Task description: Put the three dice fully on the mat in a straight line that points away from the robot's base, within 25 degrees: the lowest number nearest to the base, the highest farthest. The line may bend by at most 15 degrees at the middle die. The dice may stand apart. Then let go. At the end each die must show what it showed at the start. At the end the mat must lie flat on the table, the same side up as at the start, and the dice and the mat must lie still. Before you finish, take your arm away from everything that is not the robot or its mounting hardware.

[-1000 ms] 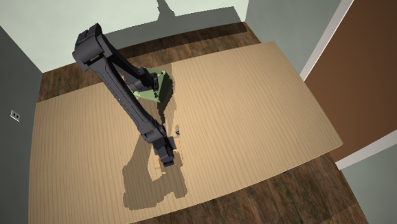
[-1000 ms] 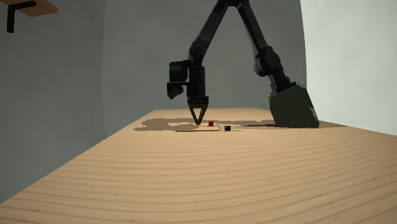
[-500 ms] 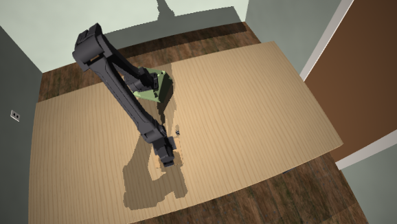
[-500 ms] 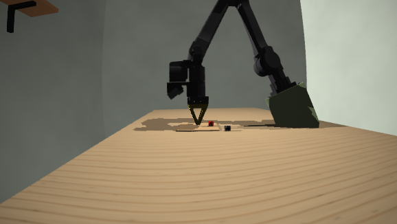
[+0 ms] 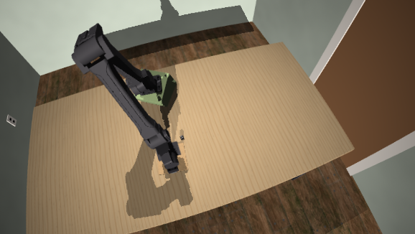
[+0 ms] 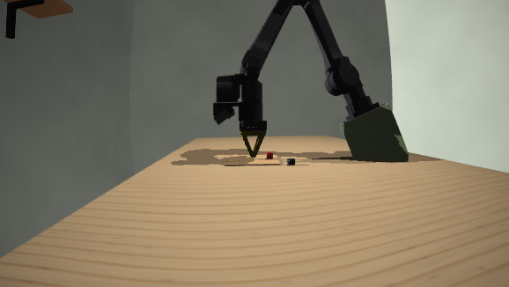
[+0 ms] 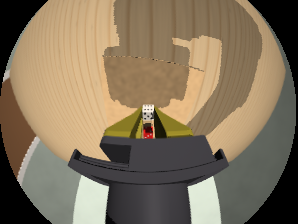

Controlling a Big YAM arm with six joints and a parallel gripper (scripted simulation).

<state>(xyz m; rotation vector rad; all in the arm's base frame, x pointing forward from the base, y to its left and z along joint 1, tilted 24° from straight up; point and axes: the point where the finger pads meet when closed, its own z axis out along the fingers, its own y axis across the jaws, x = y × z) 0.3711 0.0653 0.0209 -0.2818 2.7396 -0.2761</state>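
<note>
My hand is right at the white die. Also, from my hand: tan mat: 20 mm below; then black die: 100 mm behind, 60 mm to the left, 10 mm below; then red die: 50 mm behind, 10 mm to the right, 10 mm below.
</note>
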